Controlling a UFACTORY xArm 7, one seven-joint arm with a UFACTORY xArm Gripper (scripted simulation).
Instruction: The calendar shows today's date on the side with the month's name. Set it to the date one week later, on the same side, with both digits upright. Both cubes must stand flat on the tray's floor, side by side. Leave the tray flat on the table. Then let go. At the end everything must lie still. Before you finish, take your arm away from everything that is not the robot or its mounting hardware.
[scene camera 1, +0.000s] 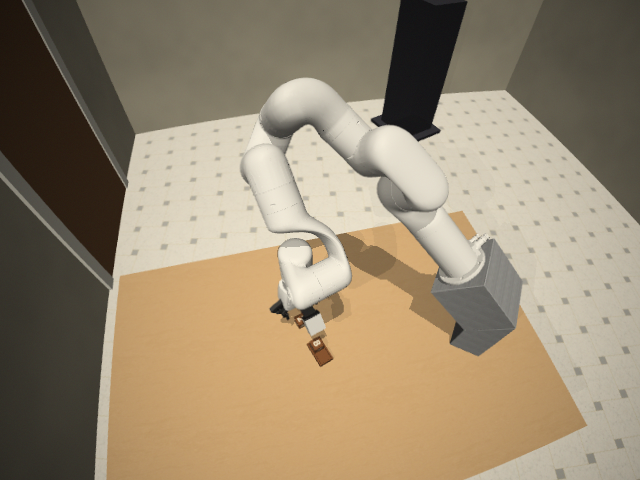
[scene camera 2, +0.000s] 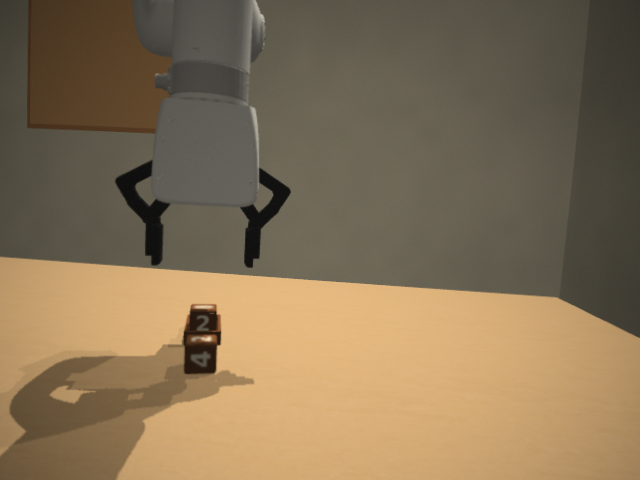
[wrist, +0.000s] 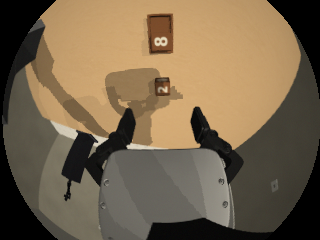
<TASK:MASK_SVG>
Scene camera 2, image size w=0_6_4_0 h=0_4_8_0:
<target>gripper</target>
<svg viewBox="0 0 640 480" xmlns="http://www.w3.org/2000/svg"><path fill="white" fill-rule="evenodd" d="M163 98L156 123L153 160L115 179L115 183L128 206L146 224L145 255L151 256L151 265L158 265L162 261L163 224L161 224L160 216L170 204L240 207L249 220L245 231L244 263L248 268L253 268L253 259L259 259L261 228L279 212L291 193L289 187L259 168L259 137L255 108L248 106L248 103L241 99L213 93L181 92L172 94L170 98ZM259 183L273 192L271 201L260 212L253 205L258 197ZM151 176L151 190L155 201L149 206L139 196L135 185Z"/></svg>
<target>cube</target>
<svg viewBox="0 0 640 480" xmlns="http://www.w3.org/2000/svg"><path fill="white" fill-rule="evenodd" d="M187 335L184 351L184 373L216 373L217 336Z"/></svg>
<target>cube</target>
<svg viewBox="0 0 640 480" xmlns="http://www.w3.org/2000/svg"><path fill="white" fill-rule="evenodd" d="M192 304L190 308L189 331L216 331L217 305Z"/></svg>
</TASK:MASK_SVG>
